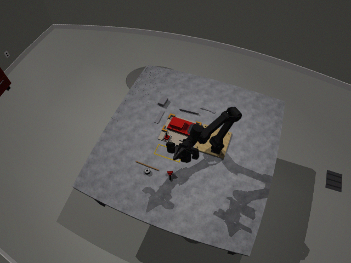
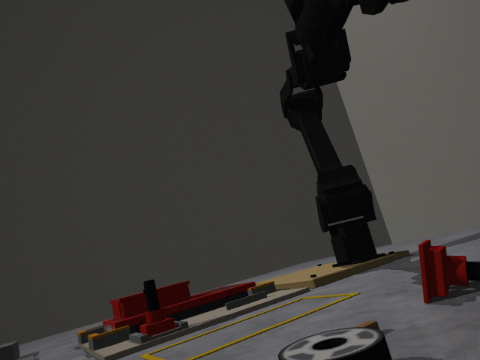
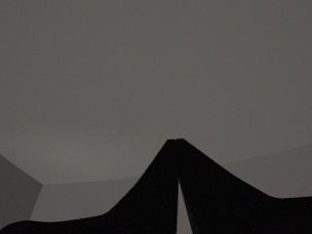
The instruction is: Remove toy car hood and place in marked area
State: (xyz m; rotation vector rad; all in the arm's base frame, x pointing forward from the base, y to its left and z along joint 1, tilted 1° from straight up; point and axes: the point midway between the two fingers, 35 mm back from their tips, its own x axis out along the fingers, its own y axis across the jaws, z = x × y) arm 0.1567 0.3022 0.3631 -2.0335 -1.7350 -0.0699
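My gripper tip is 440 mm to the left of the red hood, 340 mm above it and 160 mm short of it. The rest, counted from my gripper tip: wheel 380 mm below, 230 mm ahead, 30 mm to the right; then thin wooden rod 380 mm below, 250 mm ahead, 70 mm to the right.
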